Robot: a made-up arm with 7 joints.
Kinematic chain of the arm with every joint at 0, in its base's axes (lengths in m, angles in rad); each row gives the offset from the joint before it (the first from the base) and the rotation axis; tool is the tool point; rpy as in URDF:
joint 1: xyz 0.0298 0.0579 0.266 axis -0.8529 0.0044 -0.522
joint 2: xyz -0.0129 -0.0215 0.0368 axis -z
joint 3: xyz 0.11 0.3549 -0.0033 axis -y
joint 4: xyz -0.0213 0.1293 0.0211 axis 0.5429 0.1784 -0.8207
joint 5: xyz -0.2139 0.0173 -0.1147 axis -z
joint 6: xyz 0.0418 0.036 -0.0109 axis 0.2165 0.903 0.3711
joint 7: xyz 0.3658 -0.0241 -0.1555 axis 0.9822 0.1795 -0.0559
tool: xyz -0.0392 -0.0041 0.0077 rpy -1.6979 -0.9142 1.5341
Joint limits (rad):
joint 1: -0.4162..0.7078
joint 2: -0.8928..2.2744
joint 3: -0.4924..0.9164
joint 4: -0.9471..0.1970
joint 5: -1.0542..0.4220
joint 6: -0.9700..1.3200
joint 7: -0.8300..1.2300
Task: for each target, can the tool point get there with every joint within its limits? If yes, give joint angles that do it. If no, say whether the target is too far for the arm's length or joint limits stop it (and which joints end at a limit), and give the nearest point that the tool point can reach.
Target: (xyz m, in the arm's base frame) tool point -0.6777 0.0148 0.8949
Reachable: no: joint limits stop it (at a limit: joint 1, joint 2, joint 3, joint 4, joint 6) | nearest point -0.5450 0.3475 0.5491 | short by 0.498 m
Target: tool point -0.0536 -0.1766 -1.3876
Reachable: no: too far | nearest point 0.0304 0.2266 -0.5123 | short by 0.967 m
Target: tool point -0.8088 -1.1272 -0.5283
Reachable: no: too far | nearest point -0.0916 -0.5729 0.0425 | short by 1.071 m
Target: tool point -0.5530 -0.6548 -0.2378
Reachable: no: joint limits stop it (at a limit: joint 2, joint 3, joint 5, joint 7) | nearest point -0.1562 -0.4690 0.0436 | short by 0.521 m
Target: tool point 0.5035 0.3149 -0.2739
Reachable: yes | joints 0.5296 0.0467 0.7295 -0.0423 0.0451 0.8880 -0.3365
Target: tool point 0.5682 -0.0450 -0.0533
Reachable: yes | joints 0.2709 1.0697 0.0929 -0.0484 0.1667 0.4272 -0.4526
